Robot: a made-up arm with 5 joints.
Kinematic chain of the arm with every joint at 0, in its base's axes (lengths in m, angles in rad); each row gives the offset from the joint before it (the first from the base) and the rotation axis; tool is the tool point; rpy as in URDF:
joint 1: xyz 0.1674 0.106 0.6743 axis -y
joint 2: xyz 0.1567 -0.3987 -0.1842 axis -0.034 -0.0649 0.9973
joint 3: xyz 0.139 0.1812 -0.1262 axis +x
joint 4: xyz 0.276 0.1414 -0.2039 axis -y
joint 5: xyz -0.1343 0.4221 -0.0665 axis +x
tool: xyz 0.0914 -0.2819 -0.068 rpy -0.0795 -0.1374 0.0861
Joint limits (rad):
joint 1: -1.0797..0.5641
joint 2: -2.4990..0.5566
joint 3: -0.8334..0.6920
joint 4: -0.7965..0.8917
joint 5: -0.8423..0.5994
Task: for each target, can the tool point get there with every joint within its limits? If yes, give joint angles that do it. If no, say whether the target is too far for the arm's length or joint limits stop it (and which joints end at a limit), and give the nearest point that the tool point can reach.
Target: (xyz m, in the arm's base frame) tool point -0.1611 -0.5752 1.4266
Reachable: no: joint limits stop it (at a limit: joint 1, joint 2, joint 3, joint 4, joint 5) | nearest point -0.0329 -0.9582 0.4621 | short by 1.046 m
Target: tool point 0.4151 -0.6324 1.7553
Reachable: no: joint limits stop it (at a limit: joint 1, joint 3, joint 5) | nearest point 0.9207 -0.5386 0.8915 | short by 1.005 m
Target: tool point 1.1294 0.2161 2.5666
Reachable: no: too far | nearest point 0.9430 -0.0718 0.9341 | short by 1.668 m
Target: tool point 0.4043 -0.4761 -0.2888
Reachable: yes | joints -0.5800 -1.2392 0.0595 0.1999 0.0035
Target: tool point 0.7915 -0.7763 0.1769
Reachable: yes | joints 0.1329 -1.8510 0.3055 0.2560 -0.1787
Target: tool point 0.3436 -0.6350 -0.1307
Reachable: yes | joints -0.7215 -1.5651 0.2922 0.2967 -0.4673
